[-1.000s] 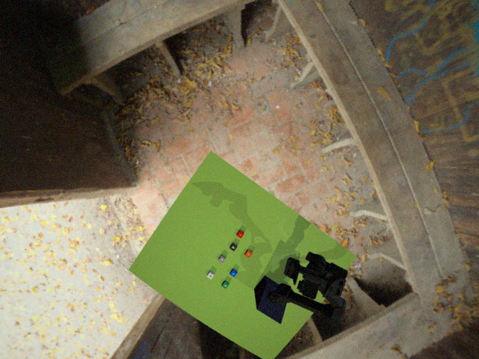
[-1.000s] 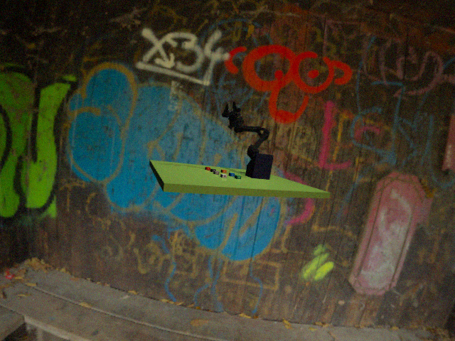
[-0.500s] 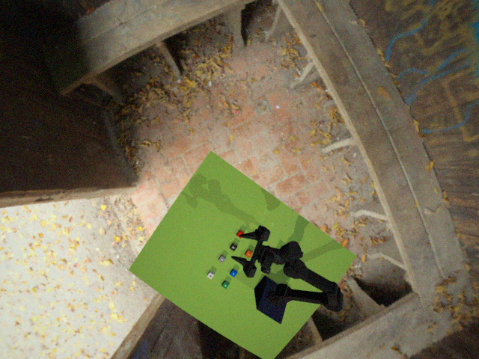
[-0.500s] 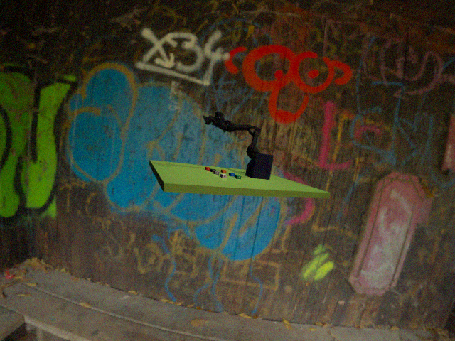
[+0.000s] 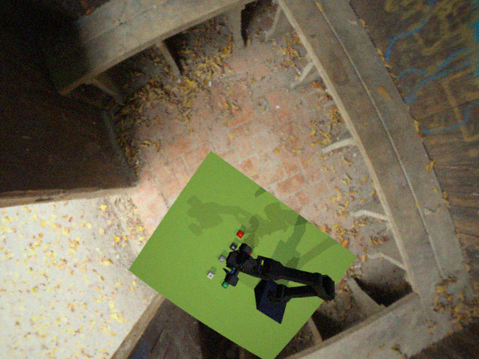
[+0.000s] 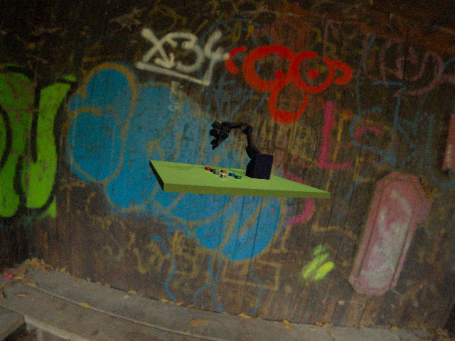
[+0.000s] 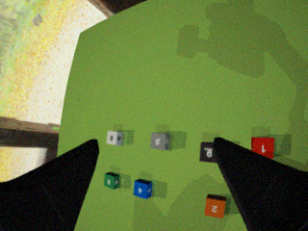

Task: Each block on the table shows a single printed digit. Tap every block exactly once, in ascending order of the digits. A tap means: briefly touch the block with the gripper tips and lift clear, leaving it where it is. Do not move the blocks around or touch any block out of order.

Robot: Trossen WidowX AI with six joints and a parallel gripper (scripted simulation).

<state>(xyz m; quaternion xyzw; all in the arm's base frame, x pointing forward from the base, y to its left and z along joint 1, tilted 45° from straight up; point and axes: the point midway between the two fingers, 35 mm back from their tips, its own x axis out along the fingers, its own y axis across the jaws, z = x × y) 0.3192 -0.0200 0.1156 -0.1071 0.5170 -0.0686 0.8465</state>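
Right now my gripper tip is 200 mm to the right of the white block and 170 mm above it. From my gripper tip the other things lie so: black block (20 mm behind, 20 mm to the right, 170 mm below); then grey block (80 mm to the left, 170 mm below); then red block (10 mm behind, 100 mm to the right, 170 mm below).
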